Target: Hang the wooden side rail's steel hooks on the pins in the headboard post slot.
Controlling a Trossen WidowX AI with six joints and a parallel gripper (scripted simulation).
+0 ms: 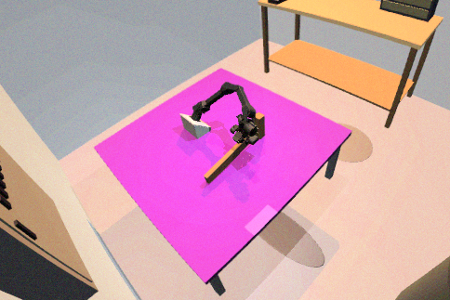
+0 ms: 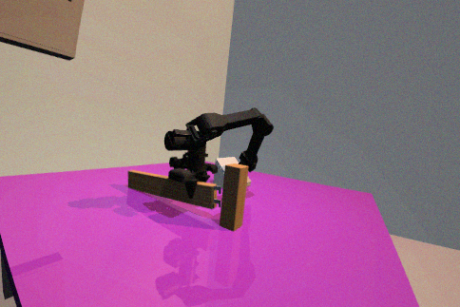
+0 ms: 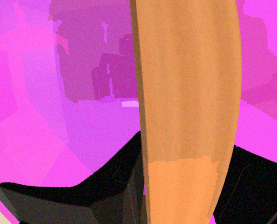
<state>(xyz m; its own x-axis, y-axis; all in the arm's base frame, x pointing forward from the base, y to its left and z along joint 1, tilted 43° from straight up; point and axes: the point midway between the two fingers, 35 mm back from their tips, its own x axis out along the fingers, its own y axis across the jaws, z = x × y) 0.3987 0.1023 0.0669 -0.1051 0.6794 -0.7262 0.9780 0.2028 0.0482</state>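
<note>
The headboard post is 140 mm to the left of my gripper tip, 40 mm above it and 20 mm behind it.
</note>
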